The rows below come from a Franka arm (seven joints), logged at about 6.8 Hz.
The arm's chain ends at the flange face. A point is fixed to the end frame.
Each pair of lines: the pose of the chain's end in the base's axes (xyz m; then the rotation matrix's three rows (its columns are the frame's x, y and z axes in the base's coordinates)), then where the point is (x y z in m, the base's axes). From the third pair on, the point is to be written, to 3 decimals.
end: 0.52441 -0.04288 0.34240; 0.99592 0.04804 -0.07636; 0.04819 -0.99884 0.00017; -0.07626 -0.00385 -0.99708
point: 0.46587 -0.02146 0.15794
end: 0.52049 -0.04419 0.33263; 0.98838 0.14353 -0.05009; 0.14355 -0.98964 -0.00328; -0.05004 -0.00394 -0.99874
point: 0.46498 -0.02775 0.14672
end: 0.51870 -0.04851 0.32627; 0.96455 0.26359 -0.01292; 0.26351 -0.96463 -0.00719; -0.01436 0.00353 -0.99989
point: 0.468 -0.039 0.138
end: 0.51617 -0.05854 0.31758; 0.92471 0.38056 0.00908; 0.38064 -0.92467 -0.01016; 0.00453 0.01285 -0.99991
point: 0.469 -0.055 0.129
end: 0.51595 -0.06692 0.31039; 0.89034 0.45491 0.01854; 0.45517 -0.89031 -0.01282; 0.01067 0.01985 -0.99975
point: 0.470 -0.068 0.121
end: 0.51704 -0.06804 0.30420; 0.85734 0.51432 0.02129; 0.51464 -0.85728 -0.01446; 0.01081 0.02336 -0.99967
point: 0.472 -0.073 0.115
